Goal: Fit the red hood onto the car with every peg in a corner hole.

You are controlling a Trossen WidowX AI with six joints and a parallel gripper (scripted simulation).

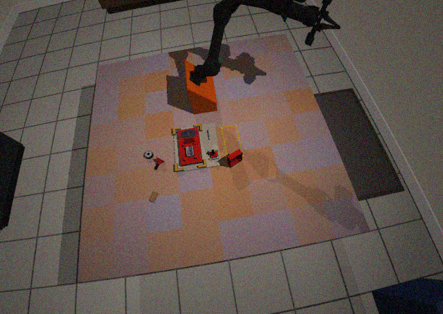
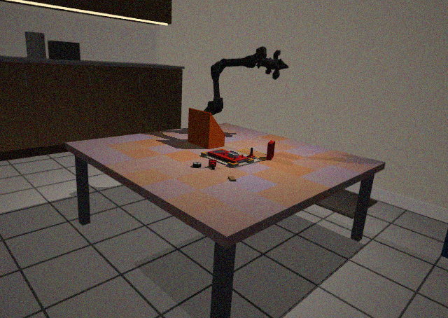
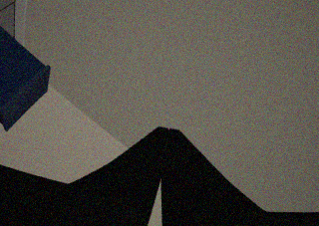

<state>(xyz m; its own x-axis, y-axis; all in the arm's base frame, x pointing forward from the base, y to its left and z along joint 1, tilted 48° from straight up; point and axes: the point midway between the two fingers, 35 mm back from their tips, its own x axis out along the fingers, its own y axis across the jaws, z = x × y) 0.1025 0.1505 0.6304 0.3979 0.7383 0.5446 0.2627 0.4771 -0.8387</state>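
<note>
The red hood is 32 cm ahead of my gripper tip, 42 cm to the right of it and 44 cm below it. Also, from my gripper tip: light jig plate: 23 cm ahead, 63 cm to the right, 48 cm below; tan block: 48 cm ahead, 81 cm to the right, 49 cm below; small wheel: 26 cm ahead, 86 cm to the right, 48 cm below.
</note>
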